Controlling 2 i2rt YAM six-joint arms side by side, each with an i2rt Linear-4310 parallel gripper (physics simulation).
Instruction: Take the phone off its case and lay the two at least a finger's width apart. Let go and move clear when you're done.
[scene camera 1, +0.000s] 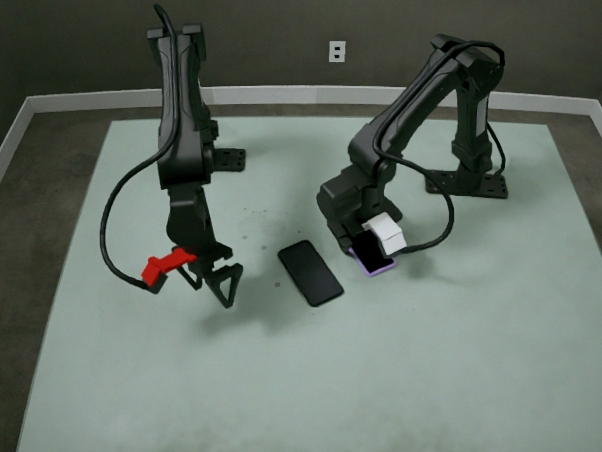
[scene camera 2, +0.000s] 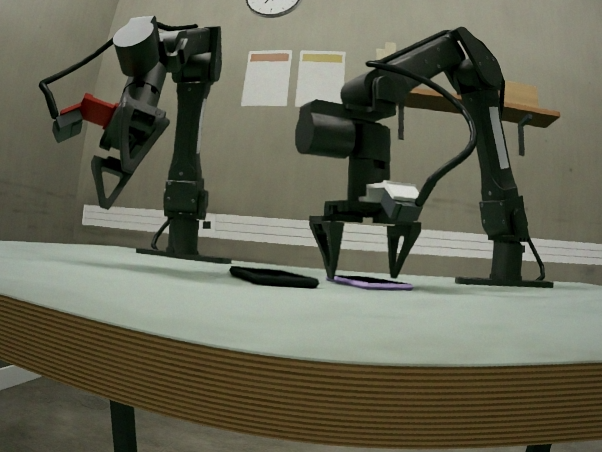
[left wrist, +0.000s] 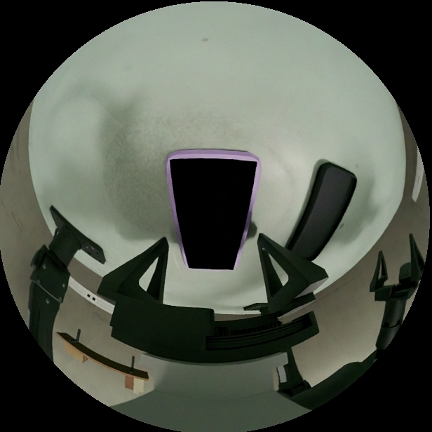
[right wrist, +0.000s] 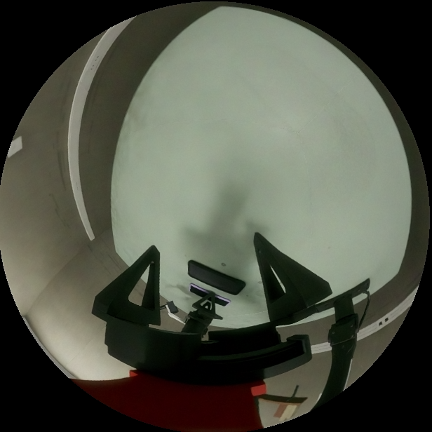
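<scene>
The phone (scene camera 1: 369, 260) (scene camera 2: 373, 283) (left wrist: 212, 210) (right wrist: 199, 289), a slab with a black face and purple edge, lies flat on the table. The black case (scene camera 1: 311, 273) (scene camera 2: 274, 278) (left wrist: 325, 210) (right wrist: 216, 277) lies flat beside it, to its left in both scene views, with a gap of bare table between them. My left gripper (scene camera 2: 363, 277) (left wrist: 212, 239) is open, pointing down, its fingertips low on either side of the phone with space at the edges. In scene camera 1 its fingers are mostly hidden. My right gripper (scene camera 1: 213, 297) (scene camera 2: 116, 190) (right wrist: 202, 244) is open and empty, raised above the table left of the case.
The pale green table (scene camera 1: 400, 375) (scene camera 2: 300, 320) carries both arm bases. The right arm's base (scene camera 1: 230, 159) stands behind the case to the left; the left arm's base (scene camera 1: 490, 187) stands back right. A wall shelf (scene camera 2: 540, 116) is behind the left arm.
</scene>
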